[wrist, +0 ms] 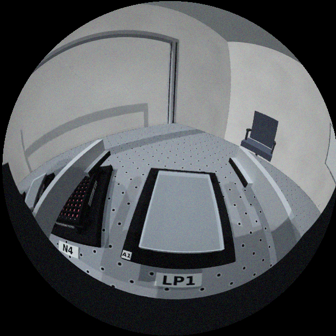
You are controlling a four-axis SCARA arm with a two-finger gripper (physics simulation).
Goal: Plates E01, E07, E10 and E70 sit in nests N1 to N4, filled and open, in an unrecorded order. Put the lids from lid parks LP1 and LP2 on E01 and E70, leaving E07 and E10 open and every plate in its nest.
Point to a nest N4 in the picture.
At 91, 236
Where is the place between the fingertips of my gripper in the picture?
168, 147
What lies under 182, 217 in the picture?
A clear lid.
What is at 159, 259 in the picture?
A lid park LP1.
